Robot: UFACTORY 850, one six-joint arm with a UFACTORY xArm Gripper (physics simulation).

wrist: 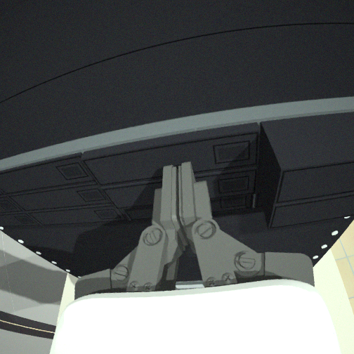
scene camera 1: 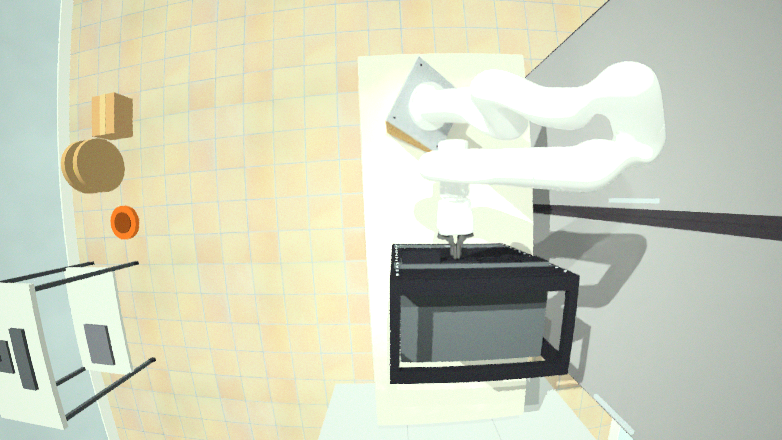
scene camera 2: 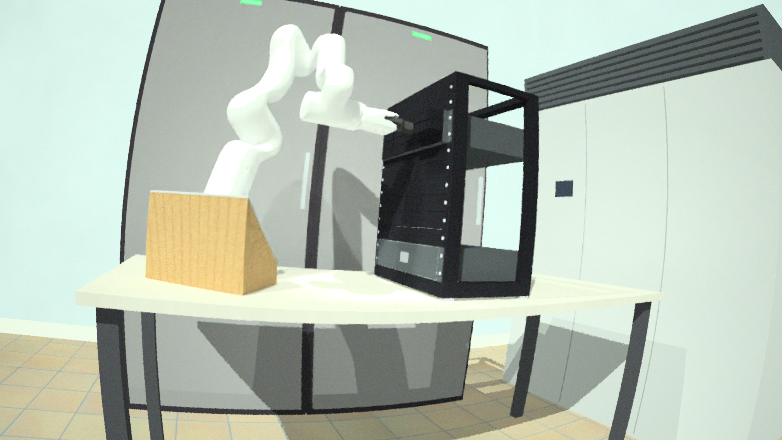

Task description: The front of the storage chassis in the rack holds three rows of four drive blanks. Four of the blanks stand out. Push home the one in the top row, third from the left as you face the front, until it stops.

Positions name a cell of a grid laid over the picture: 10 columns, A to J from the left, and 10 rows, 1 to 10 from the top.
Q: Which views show my gripper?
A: The wrist view, scene camera 1 and scene camera 2: all of them.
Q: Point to a black rack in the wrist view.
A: C3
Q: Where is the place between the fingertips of my gripper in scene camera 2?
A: At F3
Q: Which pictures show the black rack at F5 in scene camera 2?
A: The wrist view, scene camera 1 and scene camera 2: all of them.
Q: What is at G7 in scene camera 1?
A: A black rack.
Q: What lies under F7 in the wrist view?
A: My gripper.
